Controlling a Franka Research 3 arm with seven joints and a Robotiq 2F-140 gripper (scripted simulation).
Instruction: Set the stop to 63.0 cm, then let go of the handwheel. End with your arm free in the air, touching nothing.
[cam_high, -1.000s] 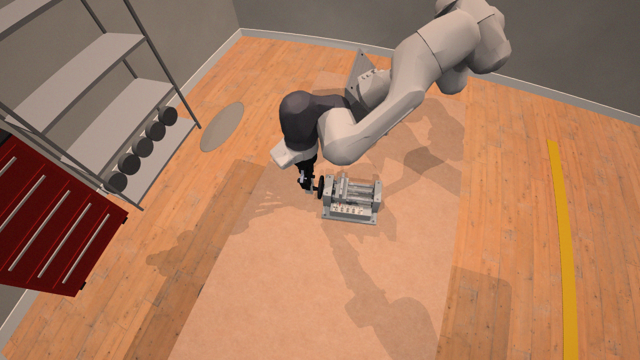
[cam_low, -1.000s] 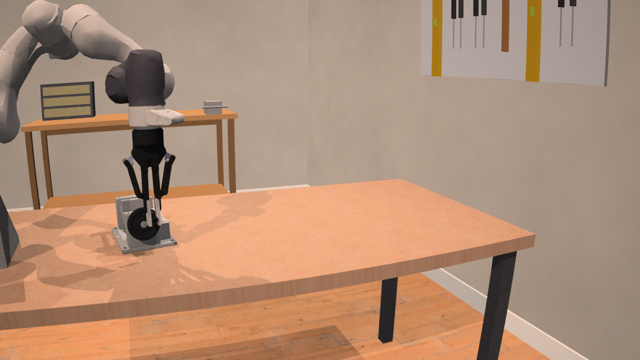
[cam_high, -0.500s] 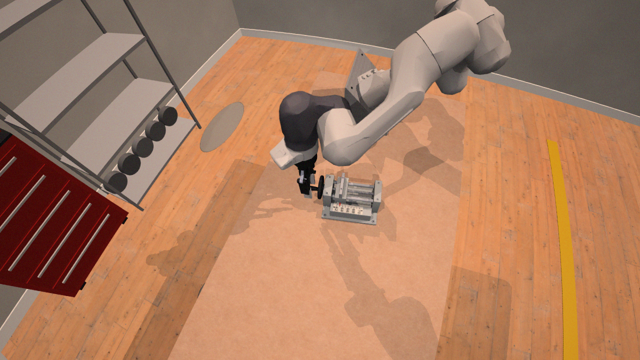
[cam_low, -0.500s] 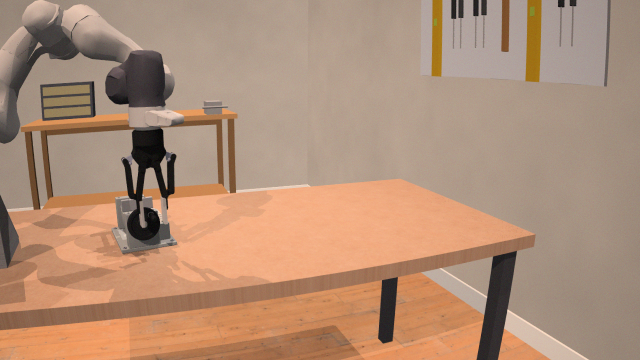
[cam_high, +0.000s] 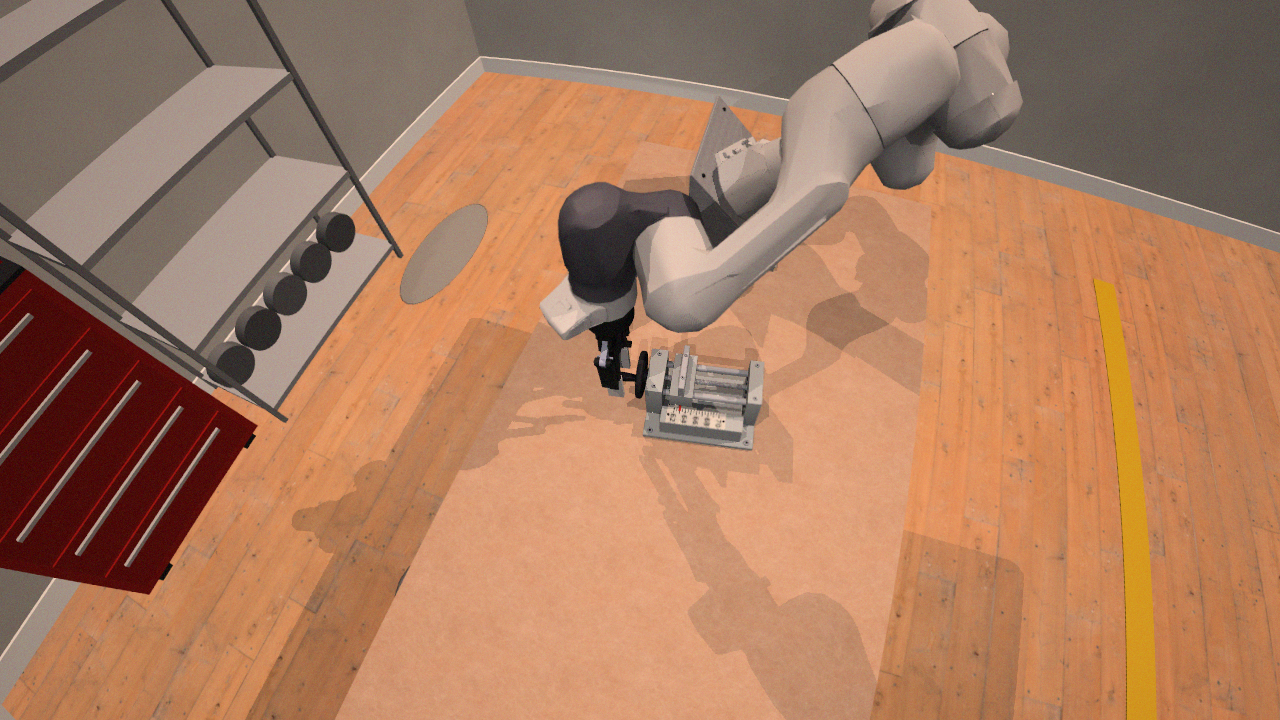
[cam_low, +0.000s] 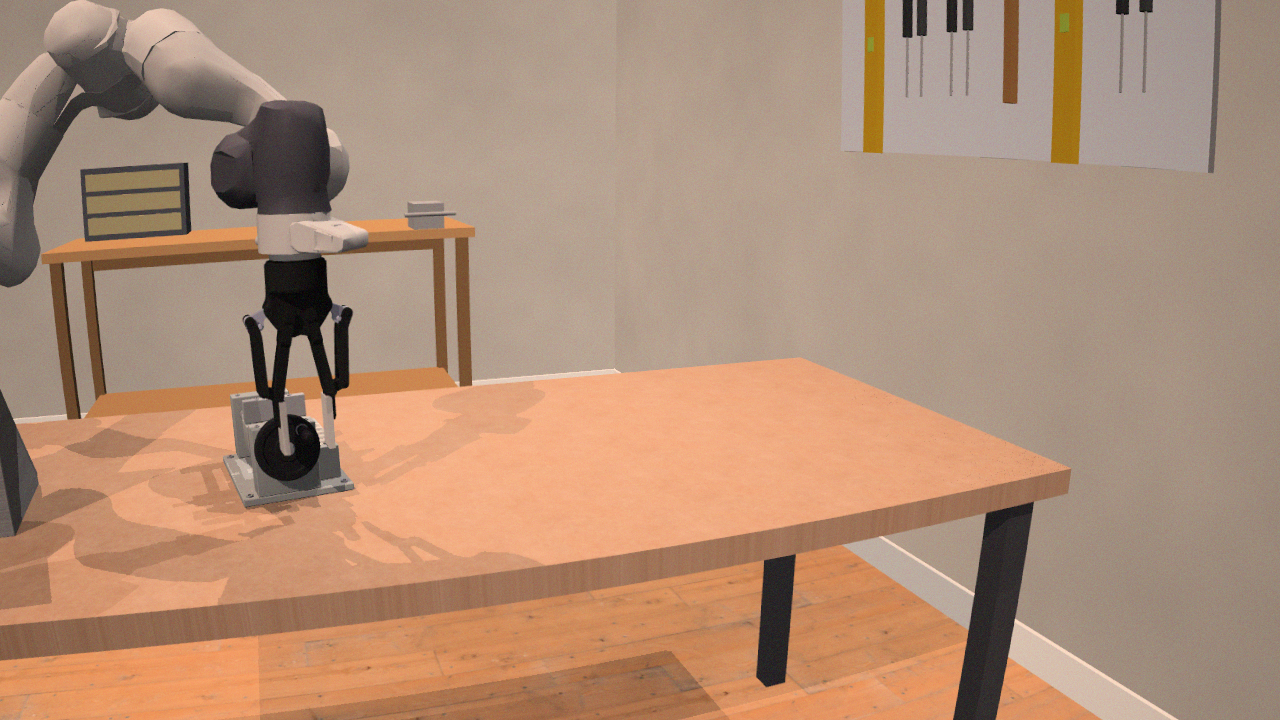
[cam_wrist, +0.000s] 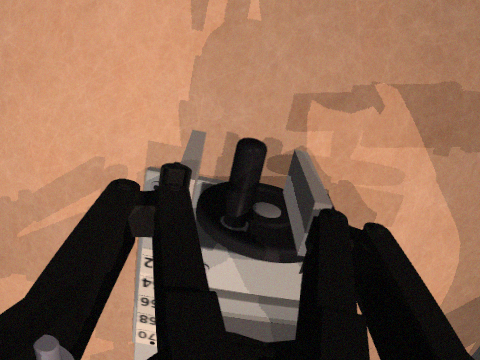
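My gripper is now 2 cm to the right of the black handwheel, 2 cm above it and 1 cm past it. The rest, counted from my hand: sliding stop (10 cm to the left, 4 cm behind, 2 cm below).
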